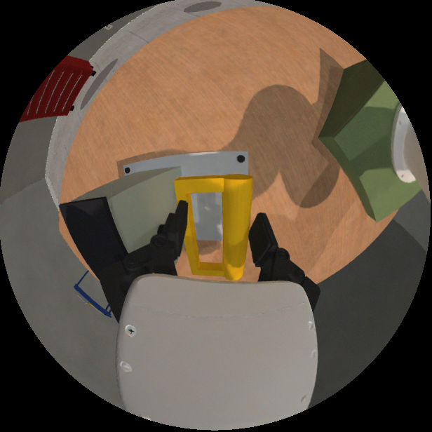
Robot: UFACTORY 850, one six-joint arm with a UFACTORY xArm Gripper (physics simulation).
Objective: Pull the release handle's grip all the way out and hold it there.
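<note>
The yellow release handle (237, 225) is a rectangular frame with a thick round grip bar along its right side. It stands out from beside a grey-green housing (145, 202) with a black end, above a light grey mounting plate (210, 163) with dark bolts. My gripper (220, 218) is shut on the handle, across its whole width. The left finger lies against the frame's left bar, and the right finger lies against the outer side of the grip bar. The lower finger parts are partly hidden by the gripper body.
A green angular block (357, 145) with a pale round part stands at the right on the wooden table top (175, 100). A red slatted object (62, 90) is beyond the table's edge at the upper left. A blue bar-like object (92, 301) is at the lower left, over the grey floor.
</note>
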